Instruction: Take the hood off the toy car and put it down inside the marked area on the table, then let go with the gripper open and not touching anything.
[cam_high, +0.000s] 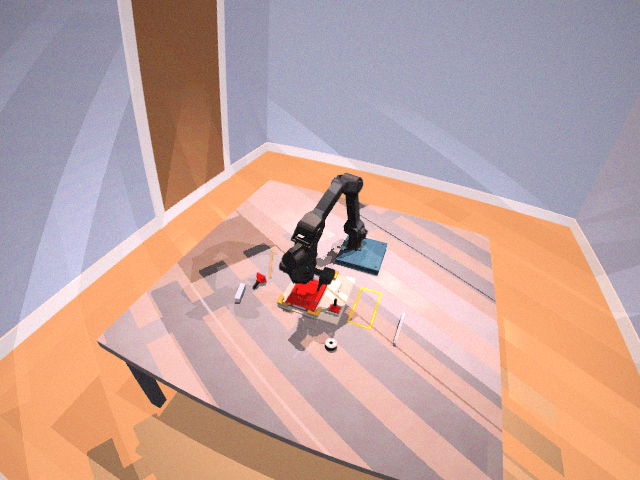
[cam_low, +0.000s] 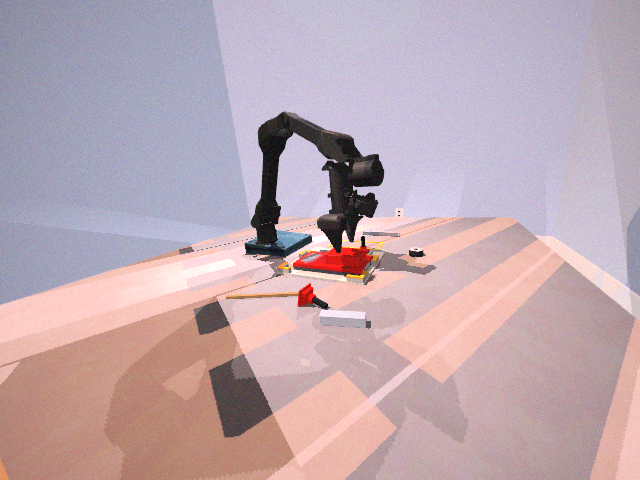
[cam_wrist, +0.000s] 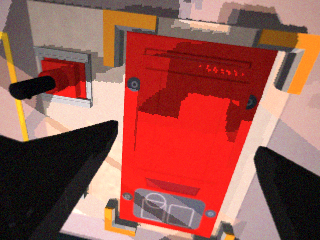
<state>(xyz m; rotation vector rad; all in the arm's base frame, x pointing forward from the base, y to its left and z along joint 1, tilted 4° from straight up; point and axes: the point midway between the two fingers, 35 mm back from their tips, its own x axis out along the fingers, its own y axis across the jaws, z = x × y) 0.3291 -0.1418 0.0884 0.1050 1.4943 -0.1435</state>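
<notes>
The red hood lies 2 cm below my gripper tip. Also, from my gripper tip: grey bar (35 cm to the left, 6 cm below, 6 cm ahead); then thin stick (18 cm to the right, 16 cm behind, 6 cm below); then dark ring (18 cm ahead, 13 cm to the left, 5 cm below).
</notes>
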